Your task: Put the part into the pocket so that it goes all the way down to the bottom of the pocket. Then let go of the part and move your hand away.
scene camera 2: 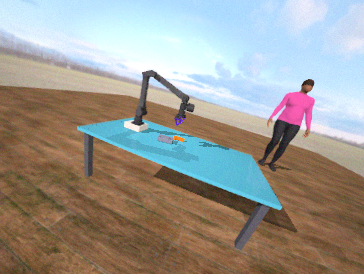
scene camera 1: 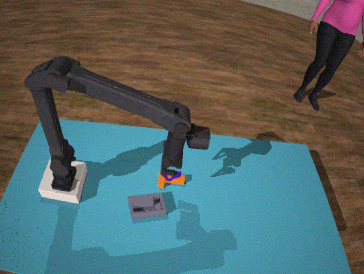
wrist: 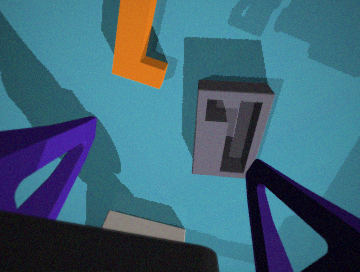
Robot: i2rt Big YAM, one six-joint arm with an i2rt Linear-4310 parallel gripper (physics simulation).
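Pixels of known places: gripper, fingertip midpoint: [scene camera 2: 178, 124] [scene camera 1: 169, 169] [wrist: 178, 147]; arm's base, link origin: [scene camera 2: 137, 123] [scene camera 1: 64, 178].
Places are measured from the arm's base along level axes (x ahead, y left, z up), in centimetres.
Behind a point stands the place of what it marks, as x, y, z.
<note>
The orange L-shaped part [scene camera 1: 179, 180] {48.4, 9.6, -2.9} [scene camera 2: 178, 139] {44.9, 9.4, -4.7} [wrist: 132, 45] {43.5, 10.6, -2.7} lies on the blue table; its far end is cut off at the top of the wrist view. The grey block [scene camera 1: 147, 215] {36.5, -8.7, -3.7} [scene camera 2: 165, 139] {37.5, -8.2, -2.7} [wrist: 209, 145] {34.2, -2.3, -2.1} with the pocket sits beside it, a short gap away. The pocket opens upward and holds no part. My gripper [scene camera 1: 171, 175] {42.8, 3.5, 11.8} [scene camera 2: 179, 121] {42.8, 3.5, 11.8} [wrist: 178, 147] {42.8, 3.5, 11.8} is open and empty, raised above the table. In scene camera 1 its purple fingers overlap the part. In the wrist view the part lies beyond the fingertips, and the right fingertip overlaps the block's near corner.
The white base [scene camera 1: 47, 190] {-5.9, -7.2, -0.1} [scene camera 2: 135, 126] {3.1, -7.4, -1.1} [wrist: 145, 227] {7.3, 1.6, -3.8} of the arm stands near one end of the blue table [scene camera 1: 280, 200] {97.3, 4.0, -5.7} [scene camera 2: 225, 165] {94.6, -9.4, -5.7}. A person in a pink top [scene camera 1: 342, 17] [scene camera 2: 295, 107] stands on the floor beyond the table. Arm shadows cross the table.
</note>
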